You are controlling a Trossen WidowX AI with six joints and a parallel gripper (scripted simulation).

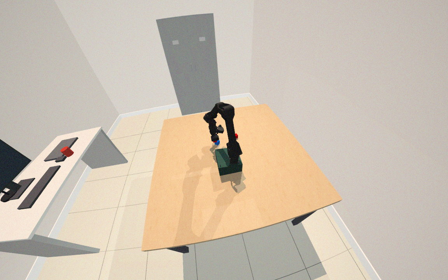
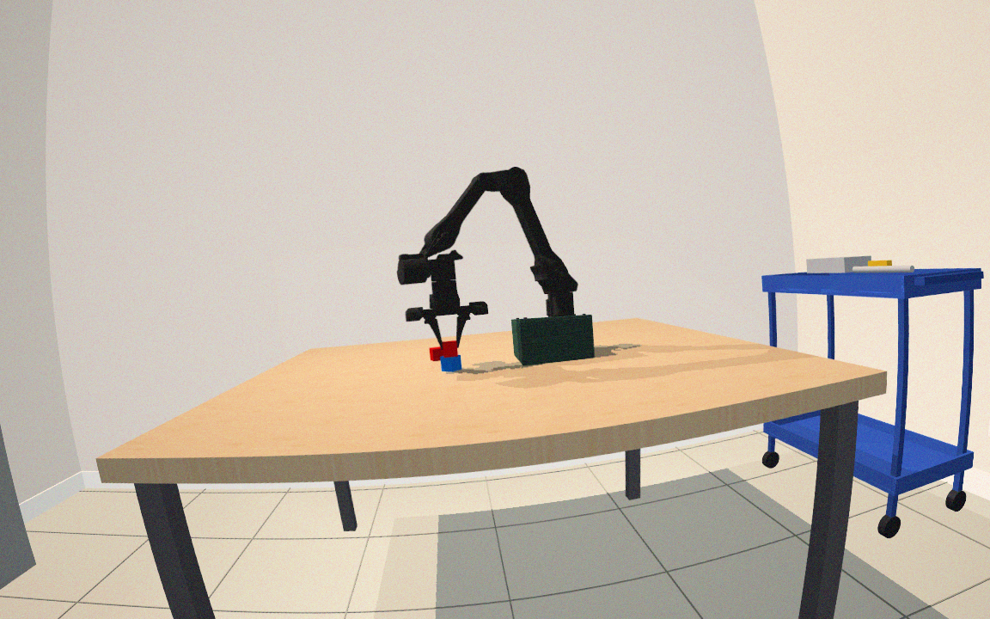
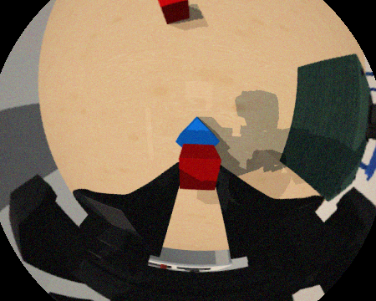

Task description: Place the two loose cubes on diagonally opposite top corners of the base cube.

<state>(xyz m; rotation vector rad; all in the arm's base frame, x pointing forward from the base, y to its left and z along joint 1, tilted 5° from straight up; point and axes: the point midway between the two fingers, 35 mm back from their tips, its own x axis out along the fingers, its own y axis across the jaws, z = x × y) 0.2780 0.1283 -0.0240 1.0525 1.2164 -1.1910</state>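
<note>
The blue cube is 4 cm below my gripper tip and 2 cm to the right of it.
</note>
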